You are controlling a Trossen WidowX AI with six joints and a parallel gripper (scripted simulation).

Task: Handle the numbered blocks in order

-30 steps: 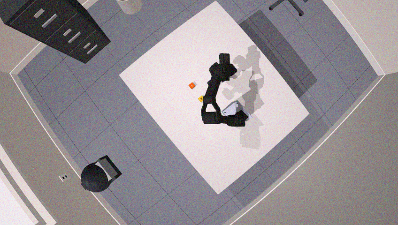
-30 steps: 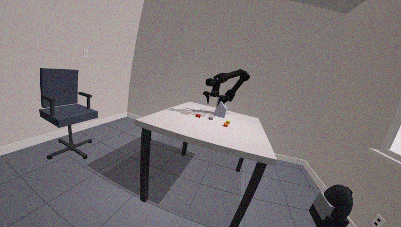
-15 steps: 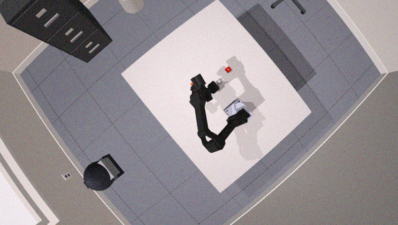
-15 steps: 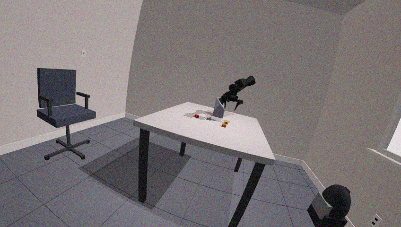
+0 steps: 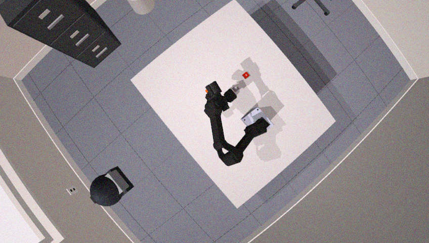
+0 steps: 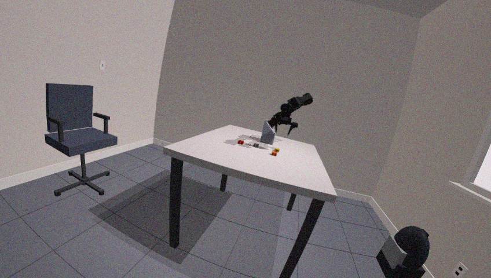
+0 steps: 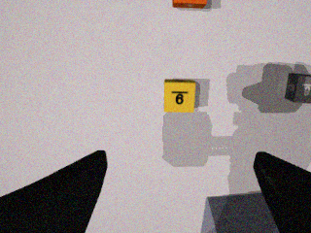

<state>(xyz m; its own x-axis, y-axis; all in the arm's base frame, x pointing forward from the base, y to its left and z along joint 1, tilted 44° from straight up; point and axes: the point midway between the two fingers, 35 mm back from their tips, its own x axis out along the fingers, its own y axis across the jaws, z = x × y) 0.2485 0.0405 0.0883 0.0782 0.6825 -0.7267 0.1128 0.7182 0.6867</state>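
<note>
Right now my gripper tip is 110 mm short of the orange block, 110 mm above it and 30 mm to the left of it. From my gripper tip the other things lie so: grey block (160 mm to the right, 110 mm below); red block (270 mm to the right, 110 mm below, 10 mm ahead); yellow block (110 mm below, 10 mm to the right, 10 mm ahead).
</note>
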